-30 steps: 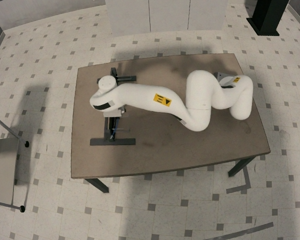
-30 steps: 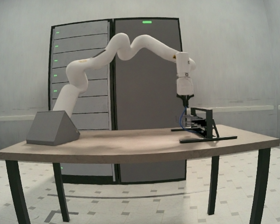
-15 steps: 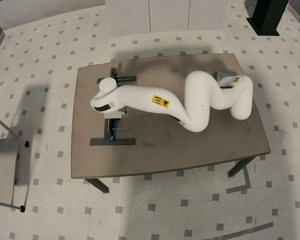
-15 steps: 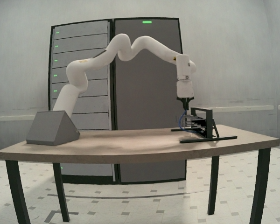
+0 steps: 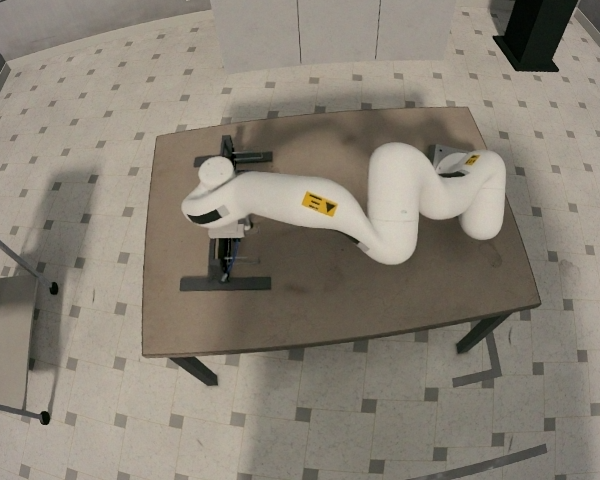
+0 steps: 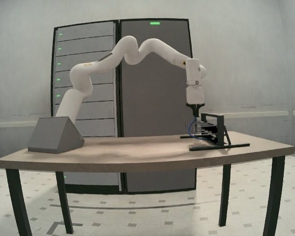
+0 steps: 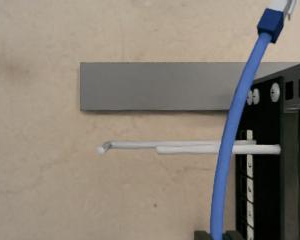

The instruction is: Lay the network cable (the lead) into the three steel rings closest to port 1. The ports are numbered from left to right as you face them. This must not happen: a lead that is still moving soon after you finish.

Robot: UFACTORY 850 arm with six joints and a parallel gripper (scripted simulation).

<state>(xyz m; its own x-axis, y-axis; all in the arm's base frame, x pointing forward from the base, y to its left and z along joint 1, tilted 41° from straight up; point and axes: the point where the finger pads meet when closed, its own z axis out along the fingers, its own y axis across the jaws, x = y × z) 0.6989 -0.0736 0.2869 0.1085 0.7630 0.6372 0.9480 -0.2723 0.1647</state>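
My hand is 110 mm to the right of the plug, 50 mm short of it and 20 mm above it. The rest, counted from my hand: black port rack 160 mm to the right, 80 mm below, 40 mm ahead.
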